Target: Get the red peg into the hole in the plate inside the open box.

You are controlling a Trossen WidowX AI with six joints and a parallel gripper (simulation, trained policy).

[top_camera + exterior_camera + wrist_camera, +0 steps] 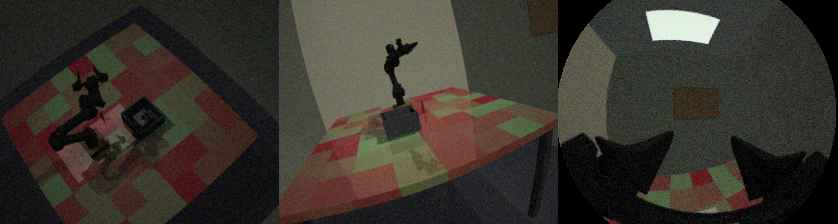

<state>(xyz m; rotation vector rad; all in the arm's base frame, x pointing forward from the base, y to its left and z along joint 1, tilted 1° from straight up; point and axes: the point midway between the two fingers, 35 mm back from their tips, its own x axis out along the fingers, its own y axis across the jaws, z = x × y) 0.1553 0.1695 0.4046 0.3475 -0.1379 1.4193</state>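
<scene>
My gripper tip is 2 cm past the red peg, 6 cm to the left of it and 44 cm above it. Round my gripper tip: dark box (19 cm ahead, 22 cm to the right, 45 cm below).
</scene>
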